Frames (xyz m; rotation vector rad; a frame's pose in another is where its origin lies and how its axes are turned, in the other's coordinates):
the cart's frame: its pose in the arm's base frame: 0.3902 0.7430 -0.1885 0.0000 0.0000 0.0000
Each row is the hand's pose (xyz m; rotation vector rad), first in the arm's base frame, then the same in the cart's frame.
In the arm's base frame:
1: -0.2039 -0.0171 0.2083 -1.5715 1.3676 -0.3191
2: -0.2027 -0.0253 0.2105 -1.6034 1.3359 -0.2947
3: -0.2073 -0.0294 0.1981 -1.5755 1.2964 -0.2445
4: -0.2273 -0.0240 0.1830 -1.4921 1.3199 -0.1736
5: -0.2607 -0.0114 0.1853 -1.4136 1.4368 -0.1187
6: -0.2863 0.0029 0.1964 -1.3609 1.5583 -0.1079
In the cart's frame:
1: -0.5941 -0.7601 0.3968 -1.5715 1.3676 -0.3191
2: -0.5929 -0.7683 0.3990 -1.6034 1.3359 -0.2947
3: -0.5975 -0.7724 0.3866 -1.5755 1.2964 -0.2445
4: -0.6175 -0.7670 0.3715 -1.4921 1.3199 -0.1736
5: -0.6509 -0.7544 0.3738 -1.4136 1.4368 -0.1187
6: -0.6765 -0.7401 0.3849 -1.3609 1.5583 -0.1079

